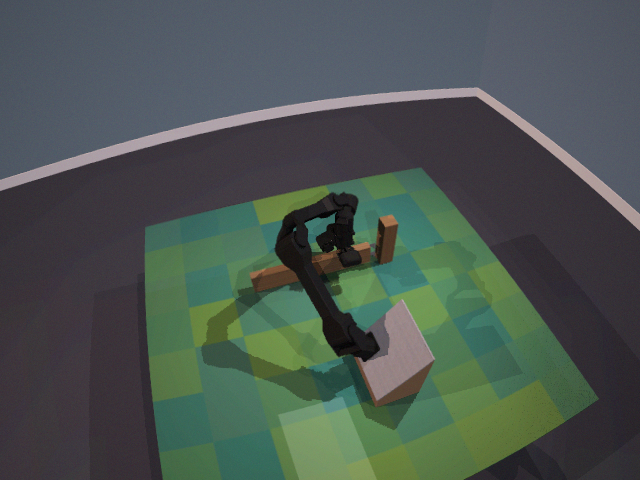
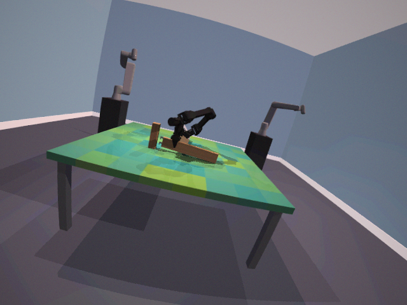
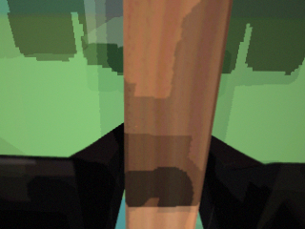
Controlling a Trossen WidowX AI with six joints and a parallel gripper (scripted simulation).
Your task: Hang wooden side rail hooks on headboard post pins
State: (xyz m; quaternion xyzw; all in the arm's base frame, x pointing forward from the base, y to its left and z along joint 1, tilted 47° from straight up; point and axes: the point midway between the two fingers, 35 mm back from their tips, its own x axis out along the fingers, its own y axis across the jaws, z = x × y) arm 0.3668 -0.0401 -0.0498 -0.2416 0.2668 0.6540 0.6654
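Right now the headboard post is 16 cm to the right of my gripper tip and 5 cm above it.
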